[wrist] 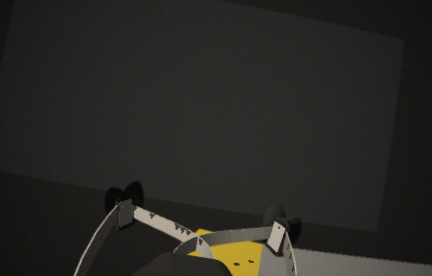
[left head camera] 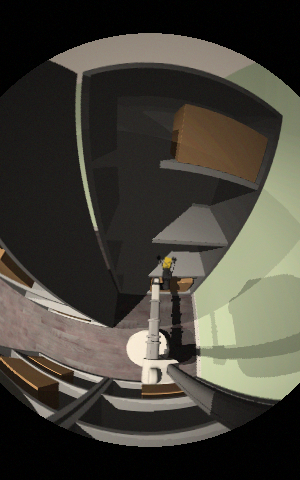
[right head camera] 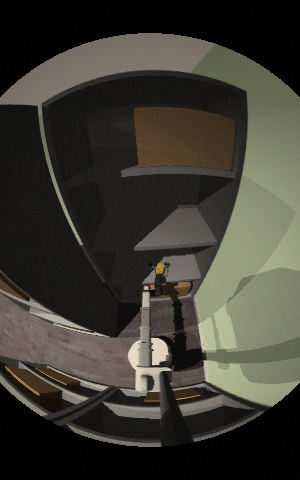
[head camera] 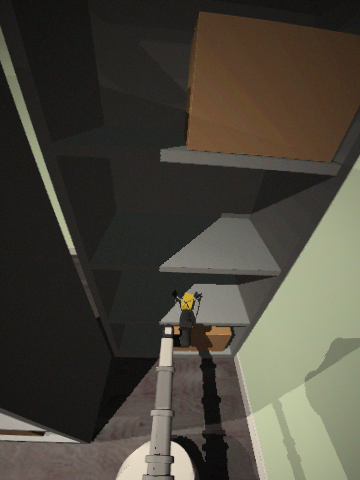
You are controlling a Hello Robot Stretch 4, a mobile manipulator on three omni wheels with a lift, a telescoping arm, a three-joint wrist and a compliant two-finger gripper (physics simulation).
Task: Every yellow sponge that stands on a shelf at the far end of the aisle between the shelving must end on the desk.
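Places are measured from the robot's base along level axes (x ahead, y right, z down), in metres.
Where they show: gripper, fingertip midpoint: (wrist: 203, 208) (left head camera: 165, 255) (right head camera: 157, 261) (head camera: 185, 291).
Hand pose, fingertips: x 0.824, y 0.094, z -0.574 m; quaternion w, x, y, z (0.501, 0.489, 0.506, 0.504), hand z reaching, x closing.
After its pixels a point has its place.
A yellow sponge (head camera: 188, 301) (left head camera: 167, 263) @[z -0.551, x 0.754, y 0.114 m] (right head camera: 160, 269) @[z -0.551, x 0.754, y 0.117 m] (wrist: 245, 257) @[z -0.551, x 0.783, y 0.132 m] is on the lower shelf board (head camera: 227, 306) @[z -0.506, x 0.776, y 0.370 m] (left head camera: 190, 265) @[z -0.506, x 0.776, y 0.354 m] (right head camera: 185, 270) @[z -0.506, x 0.756, y 0.355 m] of the shelving at the end of the aisle. My gripper (head camera: 187, 295) @[z -0.574, x 0.824, y 0.094 m] (left head camera: 166, 259) @[z -0.574, x 0.824, y 0.094 m] (right head camera: 159, 265) @[z -0.574, x 0.824, y 0.094 m] (wrist: 203, 208) @[z -0.574, x 0.824, y 0.094 m] is open, its fingertips spread wide to the left and right of the sponge in the head view. In the wrist view the sponge shows low in the picture, partly behind the right finger's strip and the dark gripper body. Whether either finger touches it cannot be told. The desk does not show.
A large brown box (head camera: 270, 90) @[z -1.573, x 0.678, y 0.214 m] (left head camera: 220, 142) @[z -1.554, x 0.677, y 0.198 m] (right head camera: 185, 137) @[z -1.551, x 0.678, y 0.223 m] stands on an upper shelf. Another brown box (head camera: 215, 338) @[z -0.264, x 0.682, y 0.326 m] is on the bottom level beneath the sponge's board. A shelf board (head camera: 225, 245) @[z -0.963, x 0.825, y 0.262 m] lies above the gripper. A dark shelving side (head camera: 45, 300) @[z -0.986, x 0.438, y -0.406 m] is left, a green wall (head camera: 310, 300) @[z -0.958, x 0.519, y 0.544 m] right.
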